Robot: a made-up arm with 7 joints.
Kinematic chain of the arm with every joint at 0, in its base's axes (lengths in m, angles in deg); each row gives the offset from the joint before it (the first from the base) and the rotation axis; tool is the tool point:
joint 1: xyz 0 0.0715 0 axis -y
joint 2: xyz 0 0.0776 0 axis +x
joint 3: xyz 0 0 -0.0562 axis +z
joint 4: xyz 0 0 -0.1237 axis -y
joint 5: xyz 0 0 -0.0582 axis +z
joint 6: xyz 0 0 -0.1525 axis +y
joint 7: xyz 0 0 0 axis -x
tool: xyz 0 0 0
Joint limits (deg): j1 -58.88..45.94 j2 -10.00..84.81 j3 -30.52..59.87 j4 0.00..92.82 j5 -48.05..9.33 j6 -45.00..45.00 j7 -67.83..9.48
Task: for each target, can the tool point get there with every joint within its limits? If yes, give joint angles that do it. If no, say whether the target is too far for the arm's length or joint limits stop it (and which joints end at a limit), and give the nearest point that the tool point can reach.
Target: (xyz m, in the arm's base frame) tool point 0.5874 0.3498 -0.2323
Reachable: no: too far | nearest point 0.3184 0.2676 -0.1664 | short by 0.289 m
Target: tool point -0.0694 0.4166 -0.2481
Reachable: yes | joints -42.39 56.69 -21.32 36.23 -39.43 32.41 -50.46
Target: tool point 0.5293 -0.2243 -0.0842
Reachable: no: too far | nearest point 0.3077 0.0120 -0.0974 | short by 0.324 m
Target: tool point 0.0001 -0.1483 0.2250
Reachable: no: joint limits stop it (at a limit: joint 1, joint 2, joint 3, joint 4) | nearest point 0.2327 0.0144 0.0271 | short by 0.346 m
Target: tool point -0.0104 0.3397 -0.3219
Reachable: yes | joints -22.78 30.00 7.24 33.39 -3.22 -32.05 -44.63
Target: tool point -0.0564 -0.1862 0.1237
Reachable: no: joint limits stop it (at a limit: joint 1, joint 2, joint 3, joint 4) | nearest point 0.2327 0.0144 0.0271 | short by 0.365 m
